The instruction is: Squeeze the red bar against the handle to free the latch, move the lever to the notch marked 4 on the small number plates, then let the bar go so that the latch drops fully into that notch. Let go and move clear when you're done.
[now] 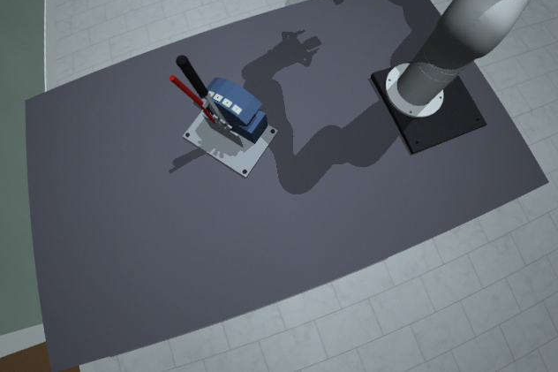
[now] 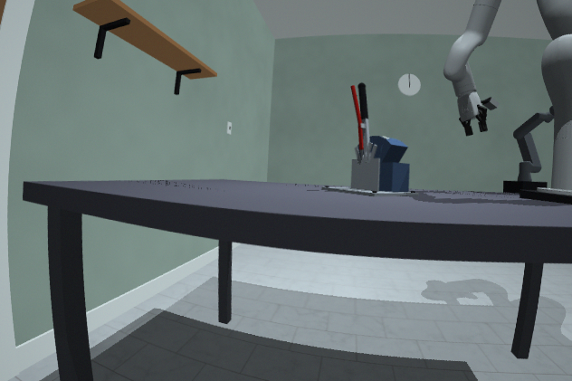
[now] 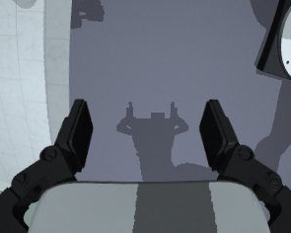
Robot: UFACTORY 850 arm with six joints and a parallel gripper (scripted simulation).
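Now: hand 520 mm short of the red bar, 220 mm to the right of it and 50 mm above it.
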